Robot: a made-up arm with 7 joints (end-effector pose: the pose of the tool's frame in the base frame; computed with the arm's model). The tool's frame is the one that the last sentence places. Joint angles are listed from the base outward.
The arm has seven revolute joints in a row. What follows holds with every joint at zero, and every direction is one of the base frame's. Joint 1 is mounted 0.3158 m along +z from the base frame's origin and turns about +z. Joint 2 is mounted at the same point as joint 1 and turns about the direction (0, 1, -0.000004). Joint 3 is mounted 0.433 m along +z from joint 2 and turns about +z. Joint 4 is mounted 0.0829 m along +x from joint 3 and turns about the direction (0, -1, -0.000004). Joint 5 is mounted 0.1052 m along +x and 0.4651 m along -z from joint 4 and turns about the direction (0, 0.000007, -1). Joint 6 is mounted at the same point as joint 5 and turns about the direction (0, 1, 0.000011). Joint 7 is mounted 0.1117 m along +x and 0.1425 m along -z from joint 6 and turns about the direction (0, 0.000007, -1). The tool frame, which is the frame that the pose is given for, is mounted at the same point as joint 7; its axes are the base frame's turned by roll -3.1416, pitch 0 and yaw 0 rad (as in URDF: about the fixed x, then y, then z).
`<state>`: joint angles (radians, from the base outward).
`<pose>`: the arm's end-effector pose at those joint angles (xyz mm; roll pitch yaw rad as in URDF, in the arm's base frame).
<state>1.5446 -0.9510 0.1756 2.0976 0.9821 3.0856 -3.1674</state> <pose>-167.1 -321.4 947.6 3.1350 -0.1181 -0.4933</pose>
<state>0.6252 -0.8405 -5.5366 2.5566 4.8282 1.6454 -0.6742</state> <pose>-456.9 -195.2 1203.5 0.8752 -0.7982 1.8540</pose>
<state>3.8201 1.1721 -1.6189 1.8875 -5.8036 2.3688 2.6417</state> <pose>-717.6 92.3 464.1 -2.6085 -0.7449 -0.6926</pose>
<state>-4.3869 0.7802 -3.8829 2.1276 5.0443 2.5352 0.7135</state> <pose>-487.0 207.3 940.9 3.0275 -0.1086 2.6620</pose>
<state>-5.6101 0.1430 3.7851 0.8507 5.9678 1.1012 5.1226</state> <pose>-159.6 -546.0 425.7 -3.1225 0.3827 -0.5076</pose>
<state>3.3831 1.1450 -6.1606 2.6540 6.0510 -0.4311 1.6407</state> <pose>-948.7 -285.2 651.6 -1.2010 -0.0550 1.9022</pose>
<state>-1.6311 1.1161 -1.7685 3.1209 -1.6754 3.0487 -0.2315</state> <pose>13.5 -642.0 757.5 -3.0151 -1.1981 1.3235</pose>
